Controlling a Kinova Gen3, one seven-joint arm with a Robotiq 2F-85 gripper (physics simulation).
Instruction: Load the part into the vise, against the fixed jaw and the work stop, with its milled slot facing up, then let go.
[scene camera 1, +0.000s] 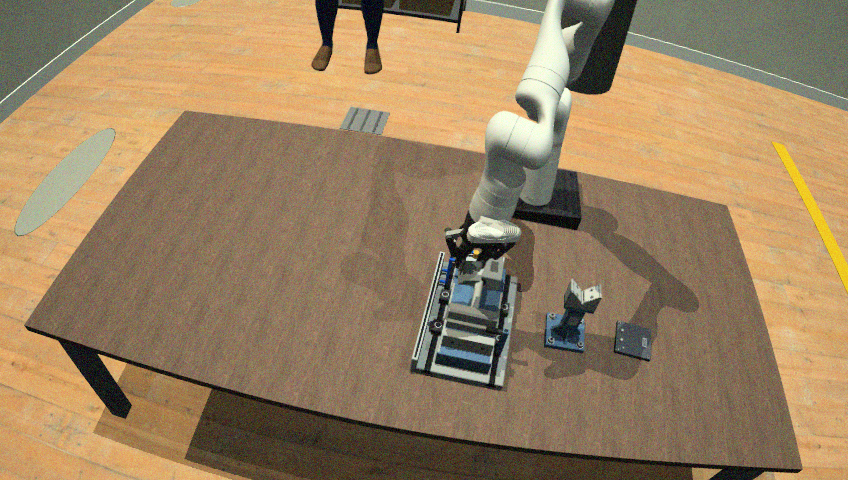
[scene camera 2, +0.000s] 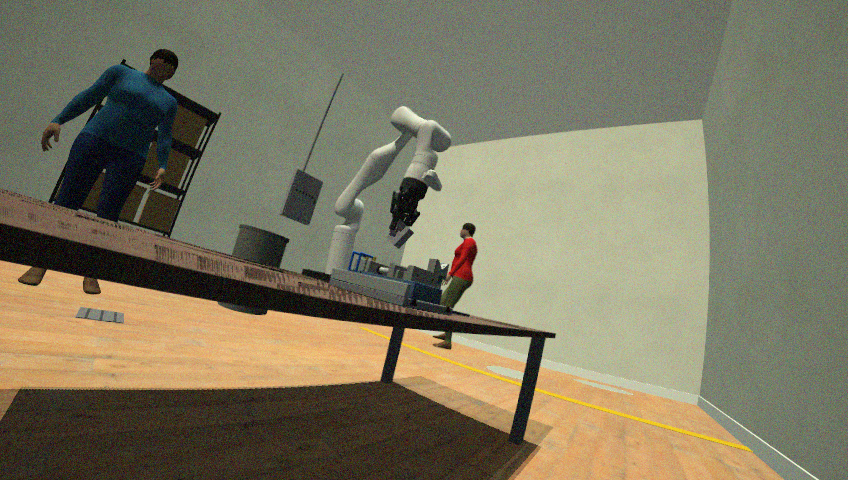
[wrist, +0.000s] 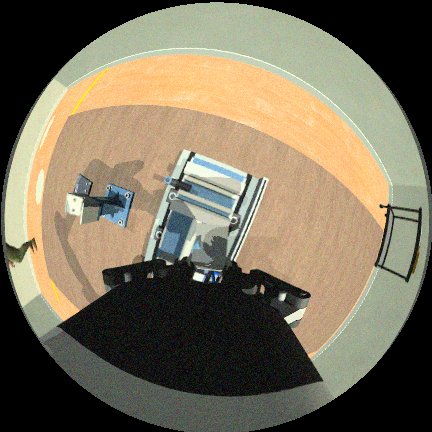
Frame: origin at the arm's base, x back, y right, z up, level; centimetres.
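Where they show: gripper, fingertip midpoint: (scene camera 1: 467, 267) (scene camera 2: 394, 234) (wrist: 209, 262); arm's base, link origin: (scene camera 1: 534, 194).
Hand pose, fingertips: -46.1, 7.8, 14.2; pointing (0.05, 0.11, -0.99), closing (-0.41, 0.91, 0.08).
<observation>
Each offset is from my fingertips to the top centre of the thing, as dx, dy, dz. "spot": to the spot under its first point.
My gripper (scene camera 1: 474, 256) (scene camera 2: 397, 228) (wrist: 209, 262) is shut on the grey block-shaped part @[-1.4, -0.7, +3.9] (scene camera 1: 470, 272) (scene camera 2: 402, 237) (wrist: 206, 257). In scene camera 2 the part hangs tilted, clear above the vise @[+0.1, -2.7, -7.5] (scene camera 2: 370, 286). In the wrist view it covers some of the vise's middle and actuator end. The fixed jaw (scene camera 1: 467, 342) (wrist: 201, 173) is the pale block at the vise's far end from the robot base. The movable jaw (scene camera 1: 474, 315) stands apart from it. The dark work stop @[spot: -6.3, -10.7, -9.9] (scene camera 1: 501, 338) (wrist: 181, 185) is at the side of the jaw gap. The part's slot cannot be made out.
A blue-footed stand (scene camera 1: 564, 339) (wrist: 118, 205) with a V-shaped top stands beside the vise. A dark flat plate @[+9.8, -40.9, -16.6] (scene camera 1: 632, 340) lies beyond it. Blue hoses (scene camera 1: 445, 274) rise at the vise's actuator end. A pale rail @[spot: -4.1, +5.6, -12.4] (scene camera 1: 427, 312) (wrist: 251, 218) runs along the vise's other side.
</observation>
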